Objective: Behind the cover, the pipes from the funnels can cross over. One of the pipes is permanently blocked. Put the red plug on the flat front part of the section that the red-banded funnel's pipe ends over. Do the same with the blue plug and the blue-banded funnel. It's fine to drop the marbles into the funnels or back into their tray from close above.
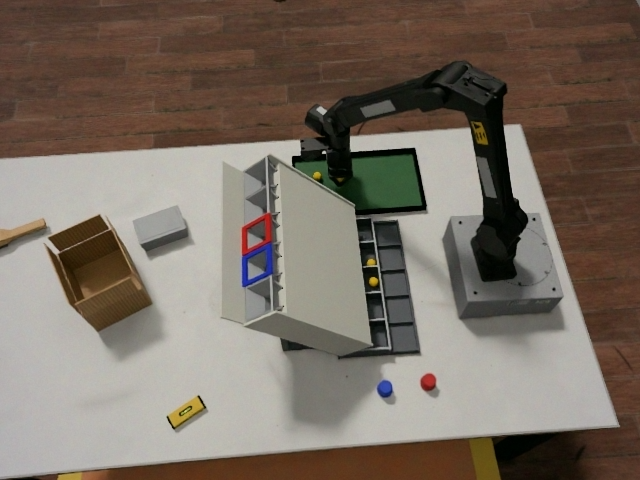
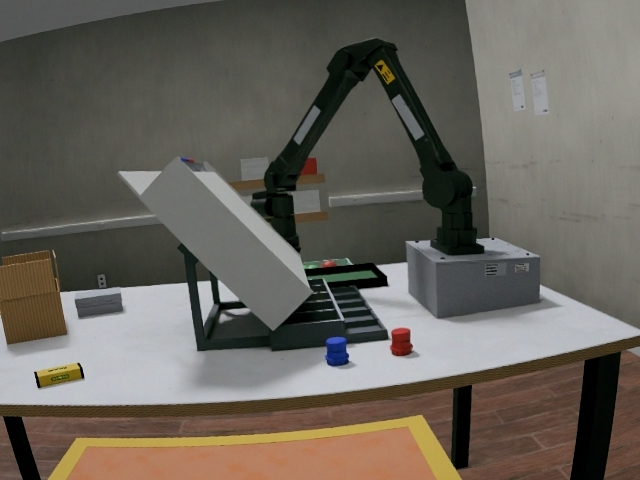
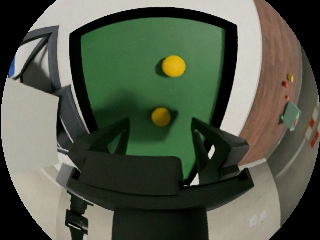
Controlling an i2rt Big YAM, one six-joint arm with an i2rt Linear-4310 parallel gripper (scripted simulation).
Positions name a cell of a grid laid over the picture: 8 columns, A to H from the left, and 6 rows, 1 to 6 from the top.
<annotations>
green marble tray: image 1 E3; image 2 E4; image 3 C2
</annotations>
